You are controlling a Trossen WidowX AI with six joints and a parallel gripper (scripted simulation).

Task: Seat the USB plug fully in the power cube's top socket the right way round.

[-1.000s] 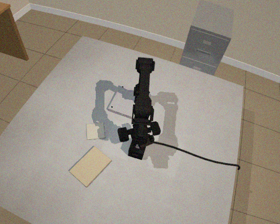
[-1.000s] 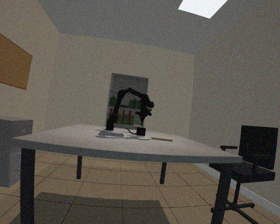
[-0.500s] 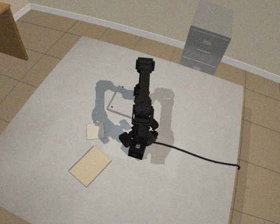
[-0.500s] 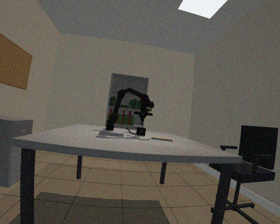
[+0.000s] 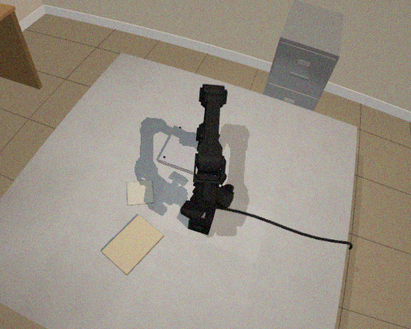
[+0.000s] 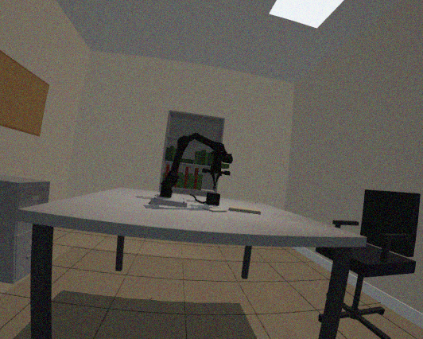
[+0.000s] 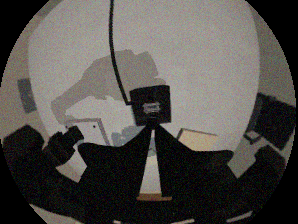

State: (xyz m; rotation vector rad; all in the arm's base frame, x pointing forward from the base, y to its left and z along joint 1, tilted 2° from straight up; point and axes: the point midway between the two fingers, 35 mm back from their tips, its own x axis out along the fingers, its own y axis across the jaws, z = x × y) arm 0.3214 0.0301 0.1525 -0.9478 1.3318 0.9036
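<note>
Right now the USB plug is 20 mm below my gripper tip. The rest, counted from my gripper tip: pad: 130 mm ahead, 210 mm to the right, 130 mm below.
</note>
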